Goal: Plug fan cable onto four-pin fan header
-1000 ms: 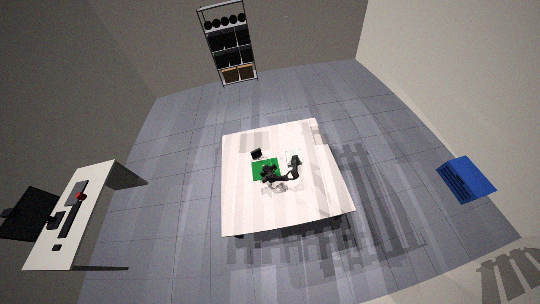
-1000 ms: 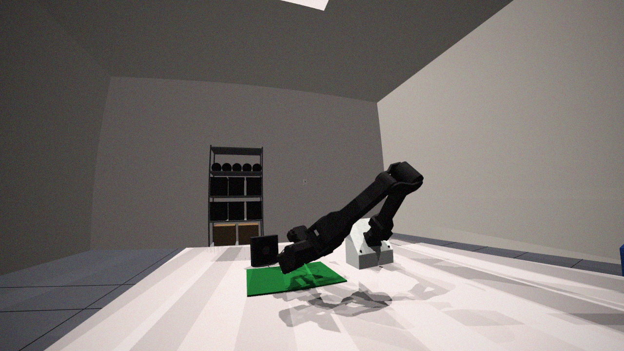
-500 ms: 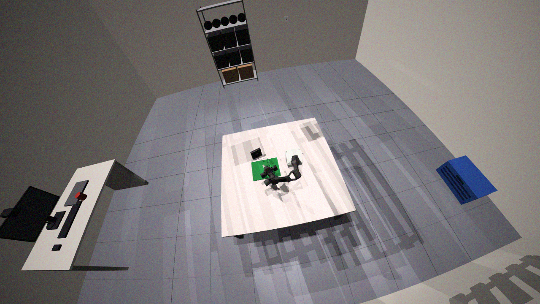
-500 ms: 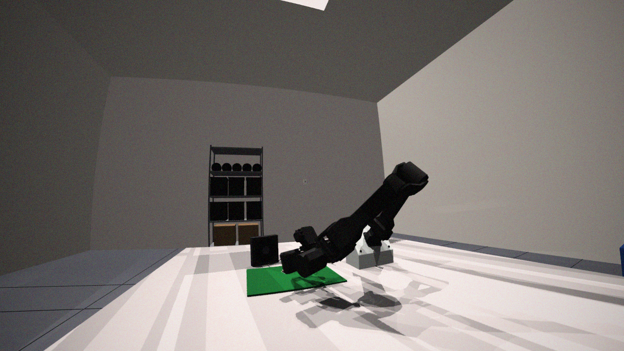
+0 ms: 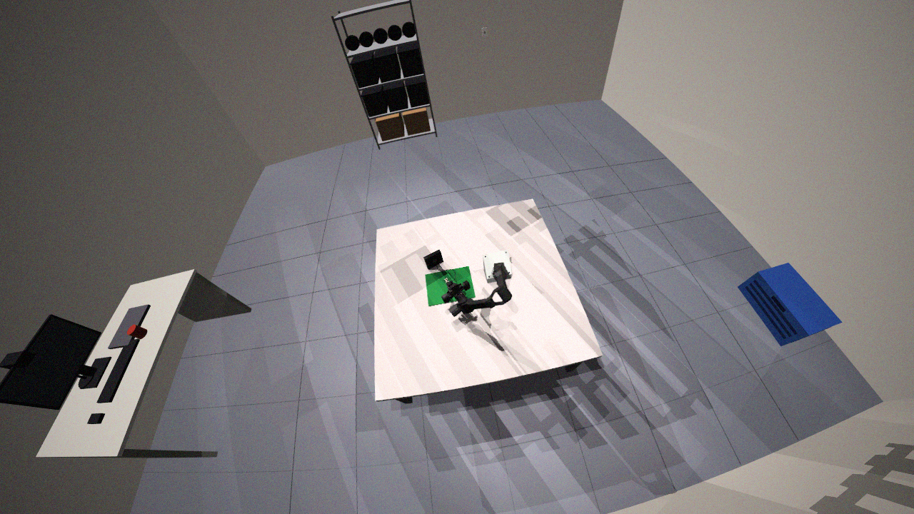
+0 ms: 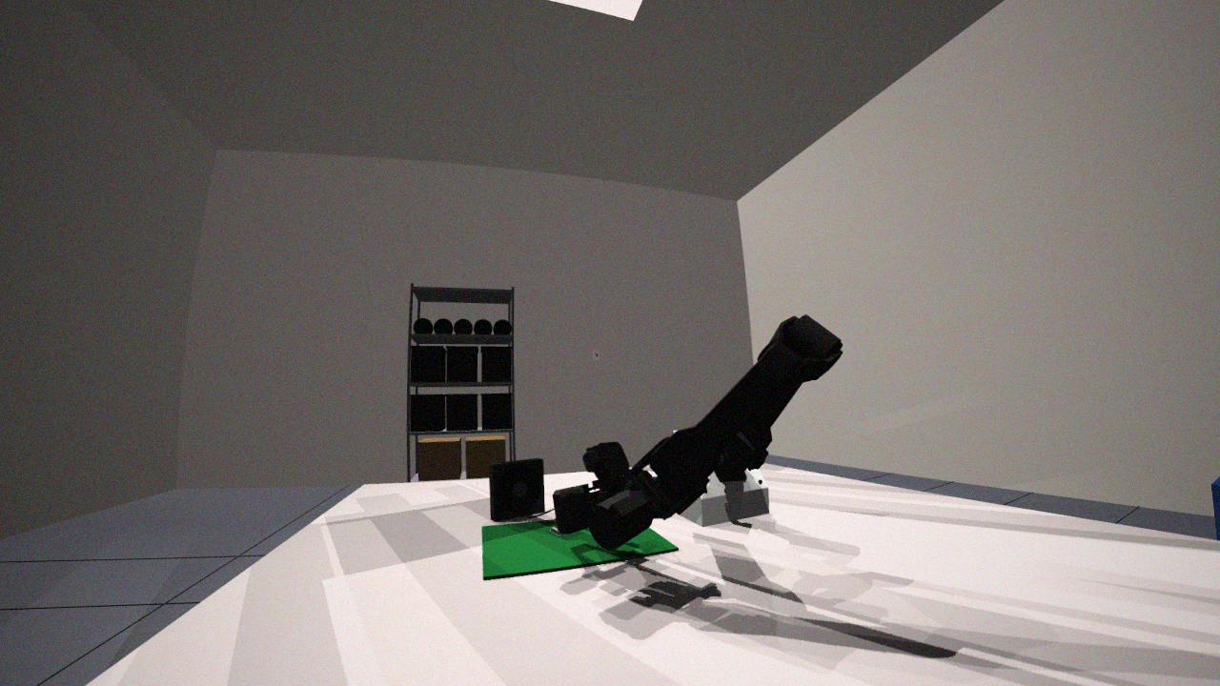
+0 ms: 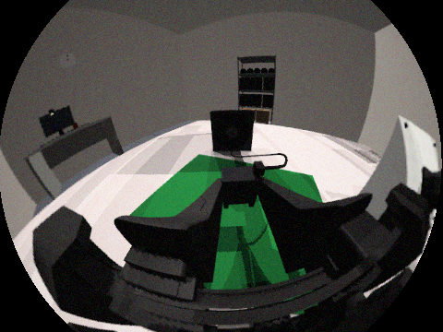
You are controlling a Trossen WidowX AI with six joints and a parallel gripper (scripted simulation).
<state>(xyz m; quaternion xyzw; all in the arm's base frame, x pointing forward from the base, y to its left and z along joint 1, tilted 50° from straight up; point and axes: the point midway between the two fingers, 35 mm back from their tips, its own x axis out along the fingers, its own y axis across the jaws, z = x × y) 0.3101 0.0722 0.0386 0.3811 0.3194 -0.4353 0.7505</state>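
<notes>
My gripper tip is 1 cm above the dark plug. From my gripper tip the other things lie so: pale four-pin header (8 cm below, 7 cm to the right, 2 cm ahead); green board (9 cm below, 3 cm to the right, 1 cm ahead); black fan (21 cm to the right, 8 cm ahead, 2 cm below).
</notes>
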